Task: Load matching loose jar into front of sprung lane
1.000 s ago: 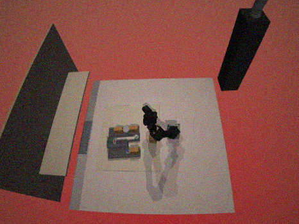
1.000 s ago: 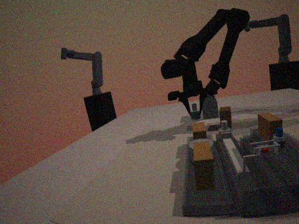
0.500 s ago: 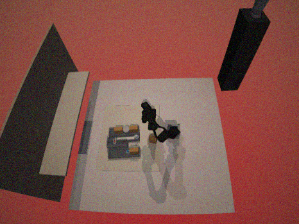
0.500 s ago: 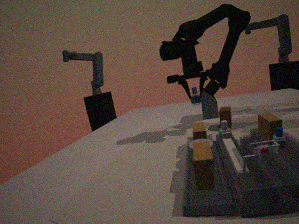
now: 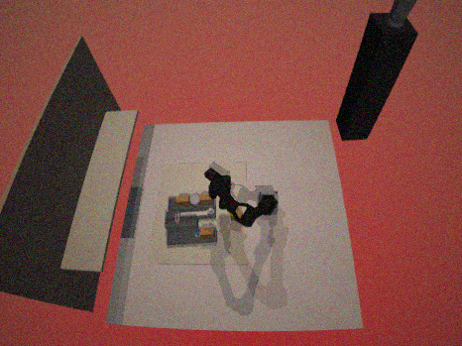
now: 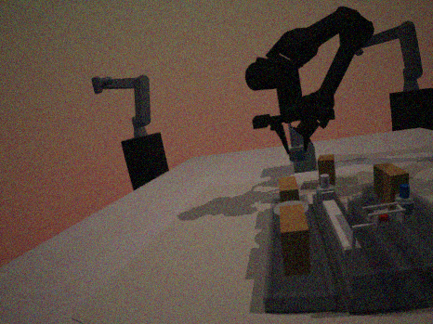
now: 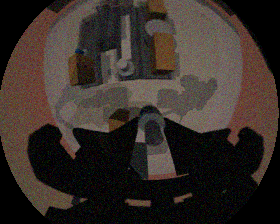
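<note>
Right now my gripper tip is 80 mm to the right of the box, 70 mm above it and 50 mm past it. Also, from my gripper tip: grey rack (240 mm ahead, 80 mm below, 70 mm to the left); white pusher piece (200 mm ahead, 80 mm to the left, 50 mm below); red piece (280 mm ahead, 90 mm to the left, 30 mm below).
</note>
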